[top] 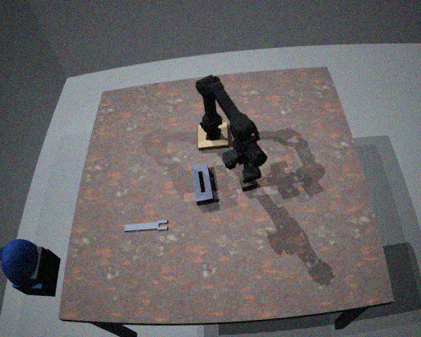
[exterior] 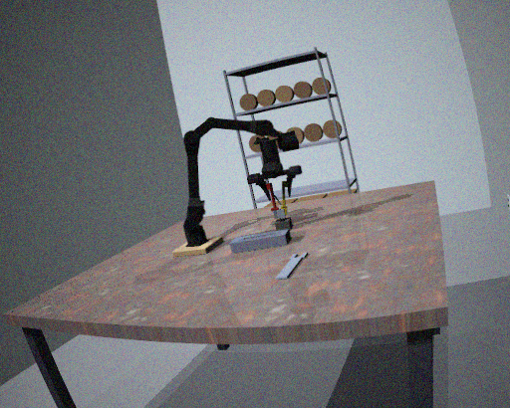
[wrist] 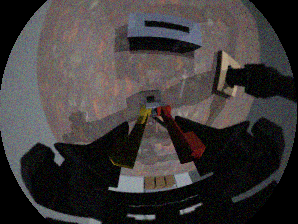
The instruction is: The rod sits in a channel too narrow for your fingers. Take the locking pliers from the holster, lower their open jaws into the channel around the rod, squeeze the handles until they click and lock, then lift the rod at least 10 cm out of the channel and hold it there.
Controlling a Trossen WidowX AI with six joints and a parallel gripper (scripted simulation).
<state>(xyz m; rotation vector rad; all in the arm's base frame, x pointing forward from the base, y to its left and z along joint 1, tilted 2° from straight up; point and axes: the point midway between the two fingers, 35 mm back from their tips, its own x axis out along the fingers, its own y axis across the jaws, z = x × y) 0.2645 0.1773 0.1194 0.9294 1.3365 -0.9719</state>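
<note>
Right now the grey channel block is 19 cm to the right of my gripper tip and 9 cm below it. From my gripper tip the other things lie so: flat grey forked bar (38 cm to the right, 20 cm ahead, 11 cm below); then small dark holster (10 cm below, 1 cm behind).
</note>
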